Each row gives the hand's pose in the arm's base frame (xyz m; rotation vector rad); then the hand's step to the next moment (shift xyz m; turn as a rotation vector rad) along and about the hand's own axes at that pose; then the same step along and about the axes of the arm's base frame.
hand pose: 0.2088 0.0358 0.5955 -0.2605 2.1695 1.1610
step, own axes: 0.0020 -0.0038 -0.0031 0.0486 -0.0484 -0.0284
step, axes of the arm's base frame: -0.0012 -0.0045 -0.0026 -0.0281 -0.0450 -0.0519
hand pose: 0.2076 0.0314 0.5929 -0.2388 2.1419 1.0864
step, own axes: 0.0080 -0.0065 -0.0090 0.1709 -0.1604 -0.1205
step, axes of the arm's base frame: -0.0075 -0.0098 -0.0059 -0.1138 -0.1679 -0.1683
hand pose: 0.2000 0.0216 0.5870 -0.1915 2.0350 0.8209
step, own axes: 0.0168 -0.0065 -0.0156 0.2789 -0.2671 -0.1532
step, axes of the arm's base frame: -0.0178 -0.0117 -0.0107 -0.1532 -0.2513 -0.2932
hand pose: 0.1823 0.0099 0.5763 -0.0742 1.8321 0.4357
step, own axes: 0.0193 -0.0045 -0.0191 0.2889 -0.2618 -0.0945
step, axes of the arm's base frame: -0.0221 -0.0072 -0.0147 -0.1042 -0.2252 -0.3152
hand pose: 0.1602 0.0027 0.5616 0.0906 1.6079 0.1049
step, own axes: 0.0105 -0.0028 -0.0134 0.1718 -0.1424 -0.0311
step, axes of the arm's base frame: -0.0138 -0.0016 -0.0102 -0.0370 -0.1205 -0.1868
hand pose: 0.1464 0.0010 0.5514 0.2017 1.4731 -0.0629
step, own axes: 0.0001 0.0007 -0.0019 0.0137 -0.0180 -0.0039
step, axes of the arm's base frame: -0.0017 0.0010 -0.0002 -0.0054 -0.0159 -0.0157
